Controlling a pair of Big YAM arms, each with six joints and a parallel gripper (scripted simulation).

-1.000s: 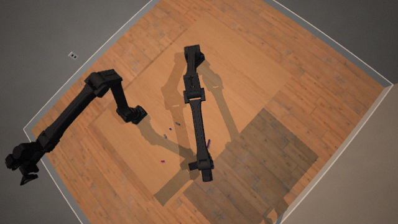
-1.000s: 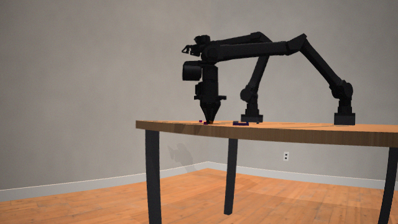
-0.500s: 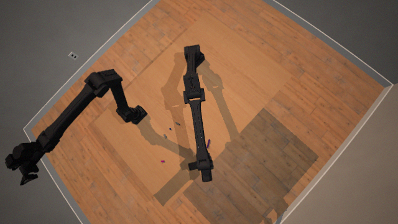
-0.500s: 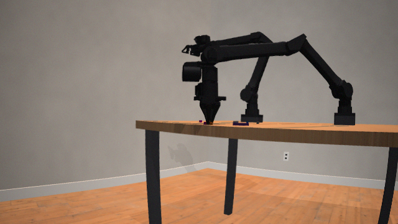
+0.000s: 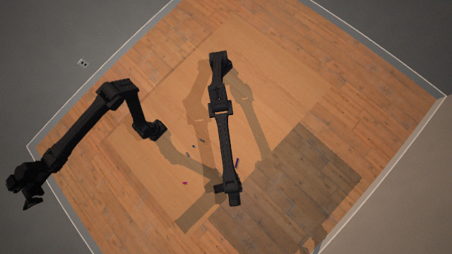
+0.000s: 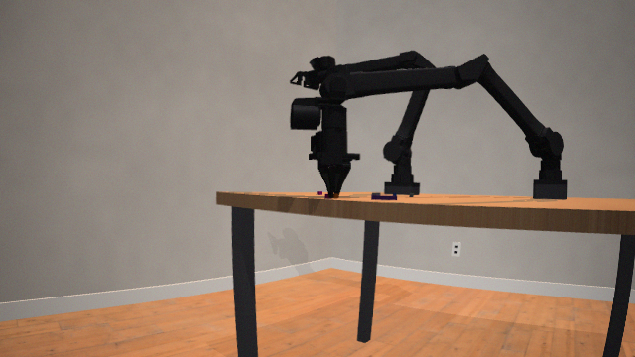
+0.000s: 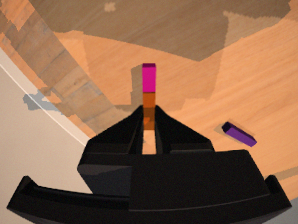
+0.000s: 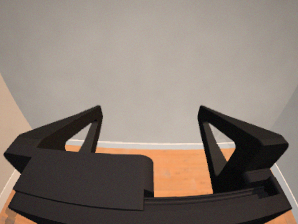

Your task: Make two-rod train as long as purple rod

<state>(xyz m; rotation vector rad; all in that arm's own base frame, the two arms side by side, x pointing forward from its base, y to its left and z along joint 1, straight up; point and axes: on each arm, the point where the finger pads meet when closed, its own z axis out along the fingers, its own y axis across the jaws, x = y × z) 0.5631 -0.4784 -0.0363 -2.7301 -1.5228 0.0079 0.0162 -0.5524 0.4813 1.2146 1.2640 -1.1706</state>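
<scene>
My left gripper is now right at the orange rod. Round my left hand: blue rod: 340 mm behind, 40 mm to the right, 10 mm below; then purple rod: 80 mm behind, 80 mm to the left, 10 mm below; then magenta rod: 210 mm behind, 230 mm to the right, 10 mm below.
</scene>
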